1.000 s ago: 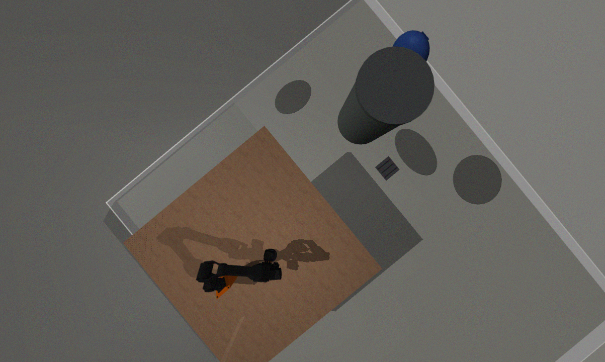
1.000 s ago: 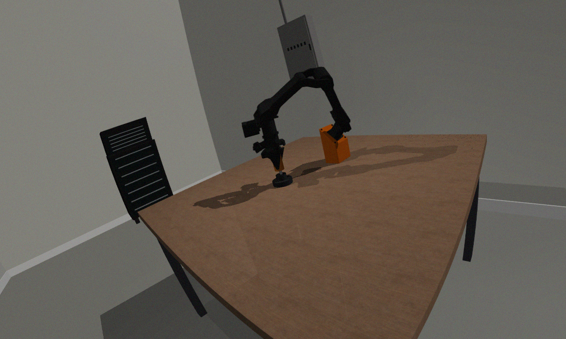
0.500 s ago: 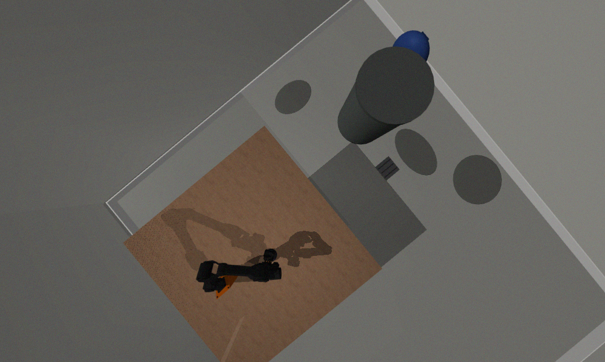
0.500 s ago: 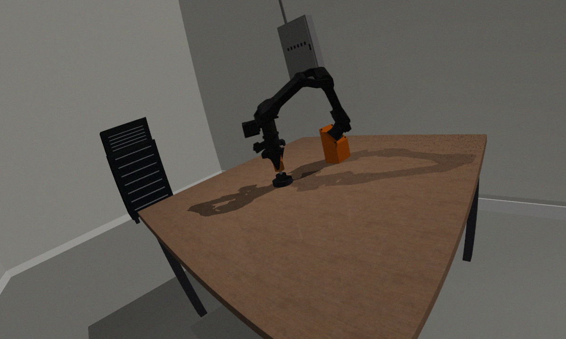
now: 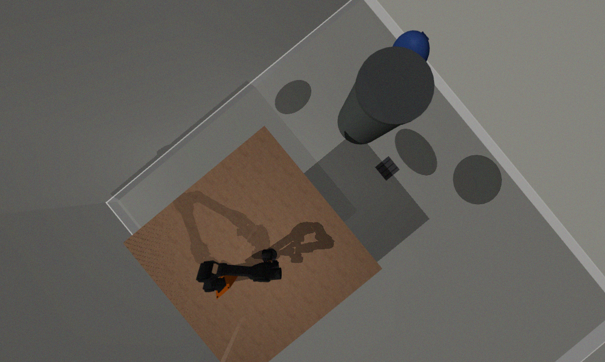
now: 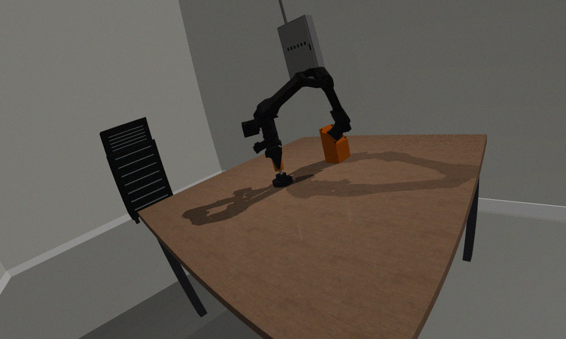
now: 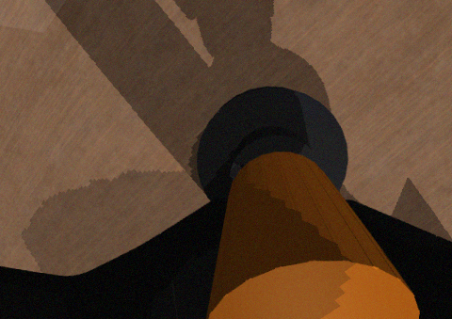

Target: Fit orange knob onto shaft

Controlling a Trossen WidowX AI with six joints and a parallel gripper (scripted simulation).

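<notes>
Now: the round black pedestal 40 mm below my gripper tip. Round my gripper tip: orange knob 30 mm above.
</notes>
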